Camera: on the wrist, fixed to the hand. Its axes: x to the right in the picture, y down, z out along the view.
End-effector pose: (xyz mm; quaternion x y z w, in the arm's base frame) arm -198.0 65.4 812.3 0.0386 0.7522 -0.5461 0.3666
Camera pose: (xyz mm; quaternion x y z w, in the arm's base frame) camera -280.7 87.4 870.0 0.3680 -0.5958 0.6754 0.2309
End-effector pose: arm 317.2 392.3 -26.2 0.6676 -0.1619 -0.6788 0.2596
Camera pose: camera 375.4 451.4 -87.6 -0.7153 -0.3378 0.5430 0.2819
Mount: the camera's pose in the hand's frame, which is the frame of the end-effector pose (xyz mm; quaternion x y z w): 18.4 -74.9 -68.6 0.0567 0.1651 -0.6736 0.7182
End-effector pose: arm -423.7 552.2 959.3 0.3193 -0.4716 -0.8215 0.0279
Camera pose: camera -381.4 535.4 866.7 -0.6842 0.1656 0.5293 0.4736
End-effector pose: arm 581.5 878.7 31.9 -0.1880 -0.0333 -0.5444 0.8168
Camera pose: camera 511.1 813.8 -6.6 0.0236 -0.0466 -0.9703 0.2361
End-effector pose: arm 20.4 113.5 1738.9 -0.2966 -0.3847 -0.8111 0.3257
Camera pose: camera -63.3 88.7 1683.9 -0.1985 0.4683 0.8291 0.2321
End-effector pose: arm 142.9 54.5 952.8 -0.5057 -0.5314 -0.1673 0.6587
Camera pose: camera 129.5 -30.0 1010.6 0.0597 -0.6230 -0.6172 0.4768
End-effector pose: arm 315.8 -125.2 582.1 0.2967 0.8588 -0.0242 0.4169
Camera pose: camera 219.2 -158.0 597.9 -0.3378 0.8841 -0.2979 0.1245
